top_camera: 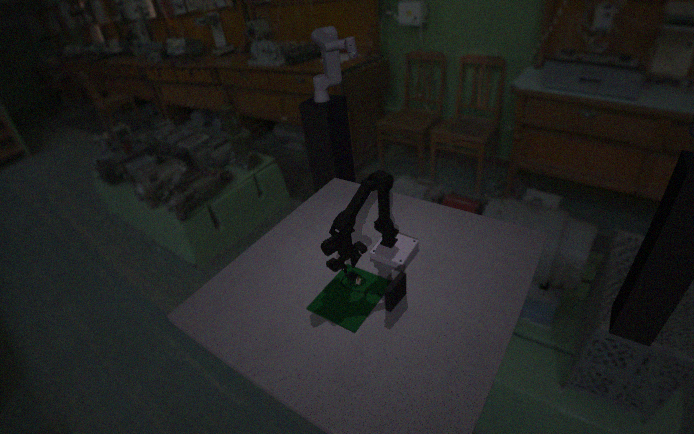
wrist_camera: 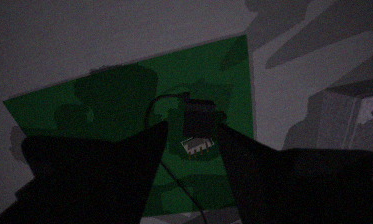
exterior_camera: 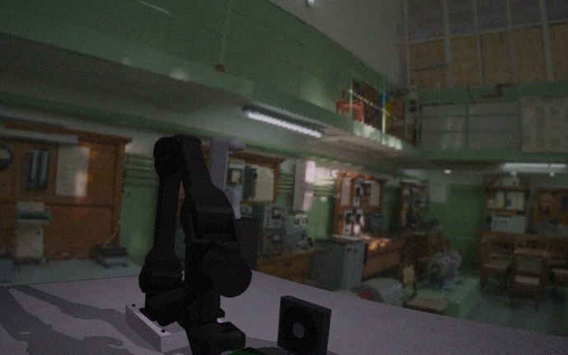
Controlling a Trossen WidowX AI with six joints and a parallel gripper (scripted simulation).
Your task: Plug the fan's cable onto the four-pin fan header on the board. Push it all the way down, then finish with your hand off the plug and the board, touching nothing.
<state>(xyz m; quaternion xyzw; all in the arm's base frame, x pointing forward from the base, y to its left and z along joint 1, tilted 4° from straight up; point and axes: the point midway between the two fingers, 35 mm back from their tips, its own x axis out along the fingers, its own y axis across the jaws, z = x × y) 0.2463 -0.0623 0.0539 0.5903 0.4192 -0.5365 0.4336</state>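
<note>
Right now my gripper tip is 40 mm above the dark plug and 10 mm to the right of it. The rest, counted from my gripper tip: black fan 240 mm to the left, 20 mm ahead, 10 mm above; green board 90 mm ahead, 60 mm to the left, 60 mm below.
</note>
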